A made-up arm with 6 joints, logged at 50 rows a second.
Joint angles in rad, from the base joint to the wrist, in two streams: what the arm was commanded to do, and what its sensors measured. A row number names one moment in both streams.
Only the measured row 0 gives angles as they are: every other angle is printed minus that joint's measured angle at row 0.
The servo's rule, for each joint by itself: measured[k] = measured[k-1] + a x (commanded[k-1-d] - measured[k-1]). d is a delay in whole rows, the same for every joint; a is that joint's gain. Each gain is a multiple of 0.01, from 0.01 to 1. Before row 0 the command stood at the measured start. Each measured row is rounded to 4 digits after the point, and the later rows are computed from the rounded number. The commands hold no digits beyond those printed.
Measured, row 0:
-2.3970, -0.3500, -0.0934, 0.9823, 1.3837, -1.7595
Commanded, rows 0 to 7:
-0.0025, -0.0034, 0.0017, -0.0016, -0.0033, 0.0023
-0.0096, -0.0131, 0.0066, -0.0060, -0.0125, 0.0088
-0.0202, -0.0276, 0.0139, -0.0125, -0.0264, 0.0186
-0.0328, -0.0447, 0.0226, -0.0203, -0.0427, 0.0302
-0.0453, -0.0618, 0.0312, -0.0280, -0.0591, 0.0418
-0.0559, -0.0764, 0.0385, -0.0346, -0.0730, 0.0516
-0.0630, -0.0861, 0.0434, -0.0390, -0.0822, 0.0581
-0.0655, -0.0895, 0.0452, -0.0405, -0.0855, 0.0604
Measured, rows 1 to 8:
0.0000, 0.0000, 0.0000, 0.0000, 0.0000, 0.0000
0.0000, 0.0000, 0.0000, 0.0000, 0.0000, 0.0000
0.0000, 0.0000, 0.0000, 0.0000, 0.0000, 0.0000
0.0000, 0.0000, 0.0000, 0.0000, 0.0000, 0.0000
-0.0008, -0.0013, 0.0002, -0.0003, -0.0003, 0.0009
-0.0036, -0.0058, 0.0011, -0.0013, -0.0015, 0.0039
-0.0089, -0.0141, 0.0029, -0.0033, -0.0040, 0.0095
-0.0165, -0.0257, 0.0057, -0.0064, -0.0079, 0.0174
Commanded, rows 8 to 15:
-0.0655, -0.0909, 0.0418, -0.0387, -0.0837, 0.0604
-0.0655, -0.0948, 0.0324, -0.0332, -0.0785, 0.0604
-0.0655, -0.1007, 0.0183, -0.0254, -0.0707, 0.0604
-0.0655, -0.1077, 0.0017, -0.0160, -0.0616, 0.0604
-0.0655, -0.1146, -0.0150, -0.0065, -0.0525, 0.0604
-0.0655, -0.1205, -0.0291, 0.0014, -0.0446, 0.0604
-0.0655, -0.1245, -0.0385, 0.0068, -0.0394, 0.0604
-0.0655, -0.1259, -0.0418, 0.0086, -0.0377, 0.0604
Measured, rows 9 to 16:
-0.0257, -0.0394, 0.0093, -0.0103, -0.0130, 0.0267
-0.0354, -0.0535, 0.0134, -0.0147, -0.0190, 0.0362
-0.0442, -0.0659, 0.0176, -0.0191, -0.0253, 0.0445
-0.0510, -0.0749, 0.0215, -0.0230, -0.0313, 0.0505
-0.0556, -0.0810, 0.0243, -0.0258, -0.0365, 0.0543
-0.0588, -0.0862, 0.0254, -0.0271, -0.0407, 0.0566
-0.0609, -0.0917, 0.0244, -0.0268, -0.0437, 0.0580
-0.0624, -0.0978, 0.0212, -0.0249, -0.0455, 0.0589

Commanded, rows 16 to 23:
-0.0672, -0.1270, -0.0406, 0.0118, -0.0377, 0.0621
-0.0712, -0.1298, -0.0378, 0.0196, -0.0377, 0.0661
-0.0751, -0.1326, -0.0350, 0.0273, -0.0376, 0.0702
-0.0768, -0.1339, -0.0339, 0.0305, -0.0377, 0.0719
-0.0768, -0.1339, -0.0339, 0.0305, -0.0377, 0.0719
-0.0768, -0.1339, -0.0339, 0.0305, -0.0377, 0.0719
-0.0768, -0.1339, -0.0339, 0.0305, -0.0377, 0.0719
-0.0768, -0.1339, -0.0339, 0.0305, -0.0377, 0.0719
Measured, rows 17 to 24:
-0.0634, -0.1042, 0.0161, -0.0216, -0.0462, 0.0595
-0.0641, -0.1104, 0.0098, -0.0175, -0.0460, 0.0598
-0.0645, -0.1158, 0.0030, -0.0131, -0.0453, 0.0600
-0.0648, -0.1196, -0.0033, -0.0092, -0.0445, 0.0602
-0.0656, -0.1224, -0.0085, -0.0054, -0.0438, 0.0609
-0.0674, -0.1252, -0.0126, -0.0009, -0.0432, 0.0629
-0.0699, -0.1280, -0.0157, 0.0042, -0.0426, 0.0657
-0.0721, -0.1302, -0.0182, 0.0089, -0.0421, 0.0681

